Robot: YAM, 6 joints.
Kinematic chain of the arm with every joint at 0, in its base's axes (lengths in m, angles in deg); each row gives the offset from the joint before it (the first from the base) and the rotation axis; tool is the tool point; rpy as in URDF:
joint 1: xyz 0 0 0.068 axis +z
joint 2: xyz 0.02 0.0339 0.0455 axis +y
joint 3: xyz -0.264 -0.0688 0 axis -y
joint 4: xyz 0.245 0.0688 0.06 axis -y
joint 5: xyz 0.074 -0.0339 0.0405 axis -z
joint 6: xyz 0.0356 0 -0.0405 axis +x
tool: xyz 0 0 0 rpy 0 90 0
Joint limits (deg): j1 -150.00..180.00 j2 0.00..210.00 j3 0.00..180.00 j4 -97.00..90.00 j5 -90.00..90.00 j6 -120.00..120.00
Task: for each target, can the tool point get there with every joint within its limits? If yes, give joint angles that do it. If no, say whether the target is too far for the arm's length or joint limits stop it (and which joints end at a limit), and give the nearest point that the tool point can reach.
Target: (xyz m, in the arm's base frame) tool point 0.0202 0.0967 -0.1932
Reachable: yes | joints 67.32 180.83 43.28 20.95 -31.65 -8.31
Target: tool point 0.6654 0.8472 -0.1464
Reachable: no: too far | nearest point 0.3877 0.4937 -0.0359 | short by 0.463 m
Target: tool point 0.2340 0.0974 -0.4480
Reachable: no: joint limits stop it (at a limit: joint 2) | nearest point 0.2333 0.0971 -0.3803 | short by 0.068 m
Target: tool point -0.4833 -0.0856 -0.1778
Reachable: no: joint limits stop it (at a limit: joint 1) | nearest point -0.4833 -0.0356 -0.1778 | short by 0.050 m
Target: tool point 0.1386 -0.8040 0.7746
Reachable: no: too far | nearest point 0.0852 -0.4941 0.5134 | short by 0.409 m
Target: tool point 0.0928 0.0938 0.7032
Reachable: yes | joints 51.45 94.41 142.87 56.02 23.33 -45.55
